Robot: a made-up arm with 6 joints. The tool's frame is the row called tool. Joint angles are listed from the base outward.
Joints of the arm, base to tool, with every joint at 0 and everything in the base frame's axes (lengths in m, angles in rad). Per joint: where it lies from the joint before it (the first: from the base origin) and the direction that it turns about. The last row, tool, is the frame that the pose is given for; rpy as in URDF.
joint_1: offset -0.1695 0.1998 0.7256 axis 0 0 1
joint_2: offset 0.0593 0.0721 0.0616 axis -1 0 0
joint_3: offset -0.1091 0.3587 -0.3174 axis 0 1 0
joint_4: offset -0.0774 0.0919 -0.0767 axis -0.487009 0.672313 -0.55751
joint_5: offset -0.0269 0.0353 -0.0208 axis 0 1 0
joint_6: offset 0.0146 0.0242 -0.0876 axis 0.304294 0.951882 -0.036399
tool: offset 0.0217 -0.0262 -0.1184 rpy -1.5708 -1.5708 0
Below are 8 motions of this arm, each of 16 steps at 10 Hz.
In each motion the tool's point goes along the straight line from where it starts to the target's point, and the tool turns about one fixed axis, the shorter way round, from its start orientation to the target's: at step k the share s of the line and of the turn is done. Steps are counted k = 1, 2, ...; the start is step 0. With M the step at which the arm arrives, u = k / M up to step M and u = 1 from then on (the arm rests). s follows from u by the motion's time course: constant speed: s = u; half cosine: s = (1 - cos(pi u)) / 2; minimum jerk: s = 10 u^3 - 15 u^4 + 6 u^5.
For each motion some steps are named. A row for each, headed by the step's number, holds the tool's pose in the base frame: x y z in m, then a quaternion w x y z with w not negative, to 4 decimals.
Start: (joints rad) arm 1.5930 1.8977 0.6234 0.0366 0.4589 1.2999
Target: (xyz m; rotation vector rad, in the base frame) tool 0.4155 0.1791 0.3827 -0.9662 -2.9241 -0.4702
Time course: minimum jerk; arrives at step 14
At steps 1, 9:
1: 0.2398 -0.1534 0.3890 0.0825 -0.8680 -0.4063 -0.2734
9: 0.3721 0.0969 0.3843 0.0330 -0.4831 -0.8531 -0.1942

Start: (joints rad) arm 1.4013 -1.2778 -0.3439 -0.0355 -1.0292 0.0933
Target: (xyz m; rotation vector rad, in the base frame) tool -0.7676 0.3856 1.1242 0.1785 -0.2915 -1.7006
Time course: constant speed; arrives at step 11
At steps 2, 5, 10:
2: -0.7895 0.3992 1.1265 0.7195 0.0922 -0.1063 -0.6801
5: -0.7822 0.3946 1.1258 0.6961 0.0877 -0.1137 -0.7034
10: -0.7700 0.3871 1.1245 0.6553 0.0800 -0.1258 -0.7405

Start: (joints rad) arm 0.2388 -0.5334 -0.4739 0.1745 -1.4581 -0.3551
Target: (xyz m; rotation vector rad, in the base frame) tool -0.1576 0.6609 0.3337 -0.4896 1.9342 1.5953
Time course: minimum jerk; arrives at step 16
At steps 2, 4, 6, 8, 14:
2: -0.2547 0.8298 0.7268 0.2056 -0.1099 0.4976 0.8355
4: -0.2461 0.8148 0.6919 0.2143 -0.1171 0.5207 0.8181
6: -0.2292 0.7853 0.6233 0.2306 -0.1309 0.5645 0.7817
8: -0.2070 0.7467 0.5335 0.2506 -0.1483 0.6187 0.7296
14: -0.1592 0.6637 0.3401 0.2882 -0.1824 0.7217 0.6023

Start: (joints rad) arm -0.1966 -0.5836 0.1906 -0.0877 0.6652 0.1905
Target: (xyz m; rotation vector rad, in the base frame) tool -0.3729 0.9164 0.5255 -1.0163 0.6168 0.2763
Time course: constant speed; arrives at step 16
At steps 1, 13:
1: -0.3243 1.0241 0.5952 0.8385 -0.4380 -0.0584 -0.3189
13: -0.3632 0.9379 0.5394 0.8461 -0.4821 0.2241 0.0386

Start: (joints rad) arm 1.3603 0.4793 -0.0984 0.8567 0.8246 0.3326
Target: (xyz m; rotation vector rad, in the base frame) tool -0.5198 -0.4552 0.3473 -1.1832 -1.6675 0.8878
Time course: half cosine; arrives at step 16
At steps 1, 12, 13, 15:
1: -0.5601 -0.0560 0.1009 0.3475 -0.8084 -0.4742 0.0293
12: -0.5258 -0.3962 0.3109 0.4339 -0.5362 -0.6528 0.3131
13: -0.5232 -0.4212 0.3263 0.4371 -0.5112 -0.6613 0.3322
15: -0.5202 -0.4513 0.3449 0.4402 -0.4805 -0.6704 0.3547

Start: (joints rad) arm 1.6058 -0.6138 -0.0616 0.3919 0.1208 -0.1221
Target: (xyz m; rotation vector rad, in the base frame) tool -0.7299 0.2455 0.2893 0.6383 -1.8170 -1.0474
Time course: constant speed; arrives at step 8
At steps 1, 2, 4, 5, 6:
1: -0.9280 0.0347 0.5027 0.7988 -0.0838 -0.5958 -0.0059
2: -0.8997 0.0648 0.4722 0.7690 -0.0334 -0.6345 -0.0706
4: -0.8431 0.1250 0.4113 0.6887 0.0677 -0.6944 -0.1973
5: -0.8148 0.1551 0.3808 0.6390 0.1176 -0.7149 -0.2583
6: -0.7865 0.1853 0.3503 0.5835 0.1664 -0.7290 -0.3169

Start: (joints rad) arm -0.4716 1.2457 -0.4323 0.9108 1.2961 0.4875
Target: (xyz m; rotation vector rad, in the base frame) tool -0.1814 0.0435 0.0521 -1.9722 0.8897 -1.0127
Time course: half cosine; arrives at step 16
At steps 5, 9, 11, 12, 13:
5: -0.4196 0.1350 0.0592 0.0332 -0.8345 0.4241 -0.3500
9: -0.3046 0.0909 0.0558 0.1977 -0.8151 0.3927 -0.3773
11: -0.2494 0.0696 0.0541 0.2749 -0.7972 0.3735 -0.3865
12: -0.2262 0.0607 0.0534 0.3069 -0.7881 0.3647 -0.3896
13: -0.2072 0.0534 0.0529 0.3328 -0.7799 0.3571 -0.3918

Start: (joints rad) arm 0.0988 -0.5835 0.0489 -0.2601 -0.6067 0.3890
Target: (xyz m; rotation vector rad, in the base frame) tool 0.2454 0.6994 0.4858 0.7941 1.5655 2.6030
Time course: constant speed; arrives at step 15
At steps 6, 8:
6: -0.0720 0.8941 0.5600 0.3775 -0.1835 -0.4374 -0.7953
8: -0.0014 0.8508 0.5435 0.2965 -0.2018 -0.4573 -0.8138

